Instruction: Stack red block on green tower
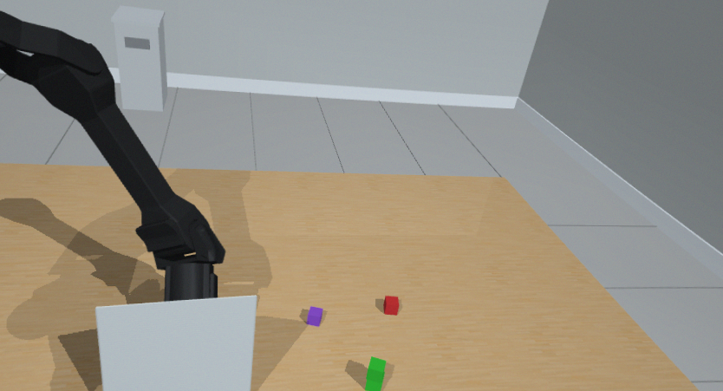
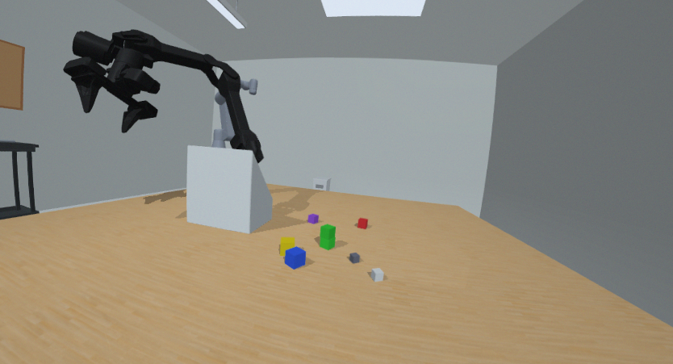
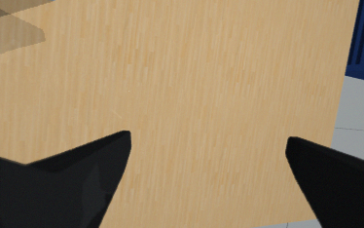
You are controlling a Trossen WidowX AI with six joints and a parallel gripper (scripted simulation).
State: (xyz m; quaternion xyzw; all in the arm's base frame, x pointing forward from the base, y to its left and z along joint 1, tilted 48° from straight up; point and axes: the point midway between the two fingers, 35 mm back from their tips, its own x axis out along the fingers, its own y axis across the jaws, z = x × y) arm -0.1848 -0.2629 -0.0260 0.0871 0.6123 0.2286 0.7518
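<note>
The red block lies 540 mm ahead of my gripper tip, 350 mm to the left of it and 230 mm below it. The rest, counted from my gripper tip: purple block: 390 mm ahead, 310 mm to the left, 230 mm below; then blue block: 450 mm ahead, 80 mm to the left, 220 mm below; then yellow block: 420 mm ahead, 110 mm to the left, 220 mm below.
</note>
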